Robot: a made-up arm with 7 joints. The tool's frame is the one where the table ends. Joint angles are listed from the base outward.
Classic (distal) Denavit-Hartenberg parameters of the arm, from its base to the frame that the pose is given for. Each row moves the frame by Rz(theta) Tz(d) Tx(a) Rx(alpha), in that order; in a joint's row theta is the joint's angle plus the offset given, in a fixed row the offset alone. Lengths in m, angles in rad.
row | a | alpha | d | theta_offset
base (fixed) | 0 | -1.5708 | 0.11 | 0
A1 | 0.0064 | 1.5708 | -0.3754 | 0
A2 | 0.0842 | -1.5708 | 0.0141 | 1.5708
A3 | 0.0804 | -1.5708 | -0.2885 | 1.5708
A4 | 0.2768 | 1.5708 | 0.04 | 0
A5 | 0.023 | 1.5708 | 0.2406 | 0
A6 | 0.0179 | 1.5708 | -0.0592 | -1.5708
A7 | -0.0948 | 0 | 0 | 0.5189
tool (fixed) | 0 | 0 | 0.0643 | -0.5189
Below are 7 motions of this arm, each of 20 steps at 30 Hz.
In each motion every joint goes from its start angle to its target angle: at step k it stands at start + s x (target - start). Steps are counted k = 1, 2, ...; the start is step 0. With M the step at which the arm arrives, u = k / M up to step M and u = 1 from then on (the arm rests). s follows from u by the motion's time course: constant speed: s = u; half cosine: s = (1 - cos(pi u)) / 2; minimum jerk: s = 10 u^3 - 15 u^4 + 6 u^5.
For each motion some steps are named. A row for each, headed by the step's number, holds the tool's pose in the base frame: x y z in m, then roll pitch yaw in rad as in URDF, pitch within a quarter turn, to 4 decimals.
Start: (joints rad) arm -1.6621 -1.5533 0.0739 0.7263 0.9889 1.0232 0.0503
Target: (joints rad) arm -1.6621 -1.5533 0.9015 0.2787 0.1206 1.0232 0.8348
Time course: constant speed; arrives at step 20
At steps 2, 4, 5, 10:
2: 0.3040 -0.5904 0.1159 0.9602 0.6188 -1.4219
4: 0.2891 -0.5827 0.0719 0.9603 0.5102 -1.3340
5: 0.2804 -0.5795 0.0505 0.9587 0.4592 -1.2886
10: 0.2275 -0.5694 -0.0482 0.9432 0.2374 -1.0474

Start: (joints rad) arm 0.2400 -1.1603 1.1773 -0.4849 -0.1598 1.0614 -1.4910
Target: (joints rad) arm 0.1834 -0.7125 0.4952 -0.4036 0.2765 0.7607 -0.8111
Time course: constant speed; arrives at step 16
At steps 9, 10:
9: -0.0686 -0.4111 0.0435 -1.6095 -0.5511 -2.2443
10: -0.0658 -0.4090 0.0384 -1.5992 -0.4815 -2.1989

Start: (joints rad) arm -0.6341 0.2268 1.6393 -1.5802 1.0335 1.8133 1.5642
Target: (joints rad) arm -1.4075 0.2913 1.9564 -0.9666 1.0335 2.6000 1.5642
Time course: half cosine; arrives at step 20
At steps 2, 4, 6, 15, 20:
2: -0.0955 -0.1500 0.2949 -0.8200 1.1323 -2.5526
4: -0.1132 -0.1525 0.2824 -0.5907 1.1464 -2.3721
6: -0.1380 -0.1570 0.2603 -0.2258 1.1386 -2.0891
15: -0.2108 -0.2020 0.1016 1.1471 0.6906 -1.3450
20: -0.2112 -0.2162 0.0658 1.3482 0.5683 -1.3256

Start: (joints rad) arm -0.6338 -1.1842 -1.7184 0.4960 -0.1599 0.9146 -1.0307
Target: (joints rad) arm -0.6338 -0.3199 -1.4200 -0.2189 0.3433 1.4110 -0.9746
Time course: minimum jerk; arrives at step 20
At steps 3, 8, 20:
3: 0.4035 -0.3592 0.4116 2.1606 0.2327 -0.3155
8: 0.3583 -0.2207 0.3460 1.6688 0.3404 -0.0309
20: 0.1695 -0.0798 0.1574 0.3546 0.8647 0.1434

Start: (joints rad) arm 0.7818 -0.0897 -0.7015 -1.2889 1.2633 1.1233 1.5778
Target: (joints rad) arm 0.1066 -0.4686 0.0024 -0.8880 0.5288 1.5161 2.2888
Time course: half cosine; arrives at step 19
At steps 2, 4, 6, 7, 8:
2: 0.0260 -0.4202 0.0053 2.4377 -0.6457 2.4342
4: 0.0142 -0.4279 0.0105 2.5447 -0.5873 2.3092
6: -0.0058 -0.4377 0.0174 2.6660 -0.4813 2.1262
7: -0.0187 -0.4420 0.0206 2.7138 -0.4134 2.0211
8: -0.0330 -0.4453 0.0228 2.7459 -0.3403 1.9098

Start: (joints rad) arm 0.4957 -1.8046 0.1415 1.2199 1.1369 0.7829 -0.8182
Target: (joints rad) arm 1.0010 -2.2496 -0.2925 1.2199 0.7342 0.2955 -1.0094
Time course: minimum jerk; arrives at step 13
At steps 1, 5, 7, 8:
1: -0.2176 -0.7821 -0.1941 1.0051 -1.1146 1.9491
5: -0.2765 -0.7827 -0.1630 1.3086 -1.0548 1.7293
7: -0.3268 -0.7892 -0.1188 1.5649 -0.9473 1.5869
8: -0.3481 -0.7945 -0.0922 1.6755 -0.8814 1.5451

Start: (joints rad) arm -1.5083 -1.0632 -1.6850 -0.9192 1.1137 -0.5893 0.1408
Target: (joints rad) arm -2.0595 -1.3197 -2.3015 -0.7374 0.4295 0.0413 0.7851
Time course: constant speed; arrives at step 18
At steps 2, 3, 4, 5, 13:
2: 0.0925 -0.3212 0.1317 -3.0257 -0.8147 -2.7291
3: 0.0942 -0.3194 0.1439 -2.9612 -0.7735 -2.7435
4: 0.0950 -0.3177 0.1568 -2.8953 -0.7292 -2.7587
5: 0.0948 -0.3161 0.1702 -2.8288 -0.6815 -2.7743
13: 0.0450 -0.3081 0.2851 -2.3293 -0.1602 -2.8641

